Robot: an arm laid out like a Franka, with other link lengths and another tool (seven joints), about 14 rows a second.
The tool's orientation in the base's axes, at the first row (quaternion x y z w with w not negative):
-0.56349 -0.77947 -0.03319 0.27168
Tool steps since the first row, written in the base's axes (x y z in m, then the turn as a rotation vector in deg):
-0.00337 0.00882 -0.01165 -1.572 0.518 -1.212
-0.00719 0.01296 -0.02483 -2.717 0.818 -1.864
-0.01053 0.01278 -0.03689 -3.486 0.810 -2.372
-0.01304 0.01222 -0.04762 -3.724 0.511 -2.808
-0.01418 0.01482 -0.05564 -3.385 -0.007 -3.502
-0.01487 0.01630 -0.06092 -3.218 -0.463 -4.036
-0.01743 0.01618 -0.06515 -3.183 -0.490 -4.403
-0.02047 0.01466 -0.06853 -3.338 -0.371 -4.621
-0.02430 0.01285 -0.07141 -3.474 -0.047 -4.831
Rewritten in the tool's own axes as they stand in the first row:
0.00295 0.00314 0.01436 0.229 -0.913 1.823
0.00127 0.00457 0.02852 0.435 -1.665 2.927
-0.00372 0.00458 0.04000 0.361 -2.228 3.653
-0.00860 0.00486 0.04989 -0.045 -2.439 4.008
-0.00981 0.00682 0.05808 -0.885 -2.146 4.282
-0.01082 0.00808 0.06337 -1.559 -2.026 4.508
-0.01232 0.00682 0.06791 -1.759 -1.911 4.797
-0.01453 0.00440 0.07141 -1.724 -1.951 5.085
-0.01658 0.00105 0.07469 -1.512 -1.902 5.432

